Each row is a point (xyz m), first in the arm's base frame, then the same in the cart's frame.
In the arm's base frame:
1: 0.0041 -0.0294 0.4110
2: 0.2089 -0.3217 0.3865
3: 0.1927 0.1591 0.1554
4: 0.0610 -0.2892 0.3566
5: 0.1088 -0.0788 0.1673
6: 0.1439 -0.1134 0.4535
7: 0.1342 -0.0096 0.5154
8: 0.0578 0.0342 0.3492
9: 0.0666 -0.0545 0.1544
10: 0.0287 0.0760 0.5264
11: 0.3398 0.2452 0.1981
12: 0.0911 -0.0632 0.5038
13: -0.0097 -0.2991 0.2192
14: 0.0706 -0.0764 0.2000
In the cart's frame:
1: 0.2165 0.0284 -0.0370
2: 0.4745 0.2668 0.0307
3: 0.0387 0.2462 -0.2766
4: 0.4696 0.1268 -0.0340
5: 0.2826 0.1908 -0.2422
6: 0.2714 0.1640 0.0468
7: 0.1627 0.1282 0.0869
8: 0.1547 0.0868 -0.0963
9: 0.2671 0.1500 -0.2674
10: 0.0936 0.0135 0.0615
11: -0.0741 0.3684 -0.2198
12: 0.2234 0.0955 0.0760
13: 0.5091 0.0907 -0.1793
14: 0.2816 0.1461 -0.2189

